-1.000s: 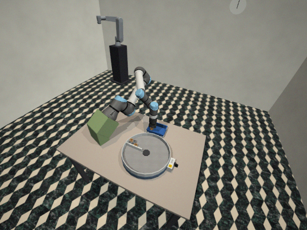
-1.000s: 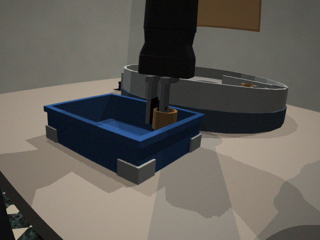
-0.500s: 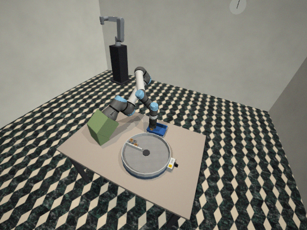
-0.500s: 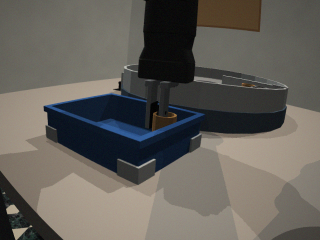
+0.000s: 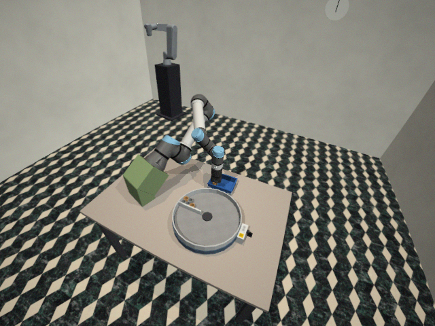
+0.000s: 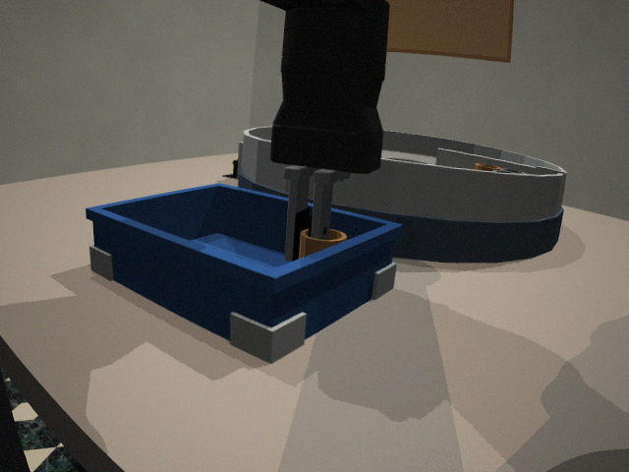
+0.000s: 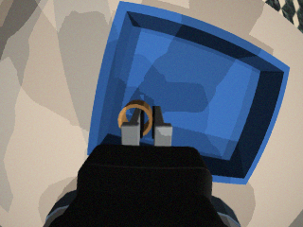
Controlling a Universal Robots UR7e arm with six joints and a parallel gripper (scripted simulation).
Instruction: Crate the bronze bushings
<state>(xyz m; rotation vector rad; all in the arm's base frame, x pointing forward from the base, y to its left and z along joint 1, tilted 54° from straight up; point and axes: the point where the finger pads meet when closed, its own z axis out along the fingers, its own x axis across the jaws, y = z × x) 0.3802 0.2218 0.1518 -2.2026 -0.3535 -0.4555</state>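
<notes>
Right now my hand is 40 mm short of the blue crate, 30 mm to the right of it and 20 mm above it. From my hand the other things lie so: turning table 290 mm to the right, 120 mm ahead, 10 mm above.
</notes>
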